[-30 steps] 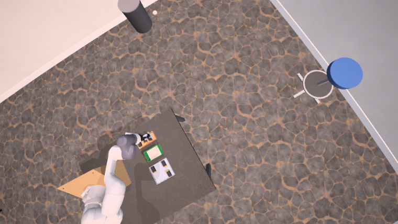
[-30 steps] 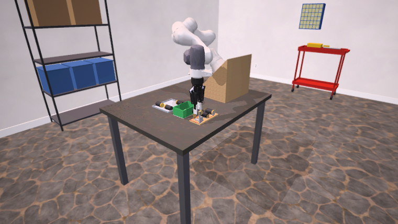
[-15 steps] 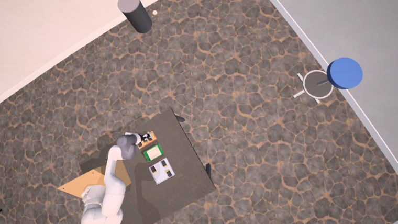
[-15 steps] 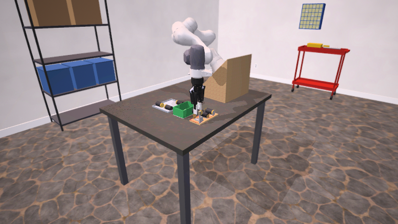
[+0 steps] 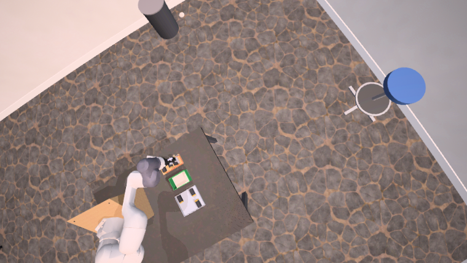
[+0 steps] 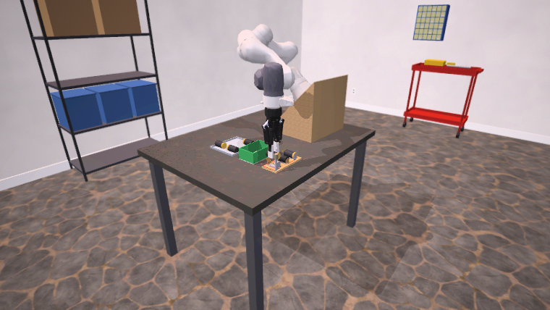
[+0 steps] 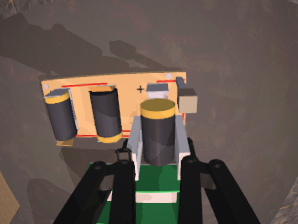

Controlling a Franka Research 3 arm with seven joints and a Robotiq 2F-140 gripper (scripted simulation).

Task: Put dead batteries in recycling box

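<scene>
Now: hand 3 cm short of the bulb, 3 cm to the right of it and 1 cm above it. Round my hand: white tray: 10 cm behind, 33 cm to the right, 9 cm below; green recycling box: 6 cm behind, 15 cm to the right, 8 cm below.
</scene>
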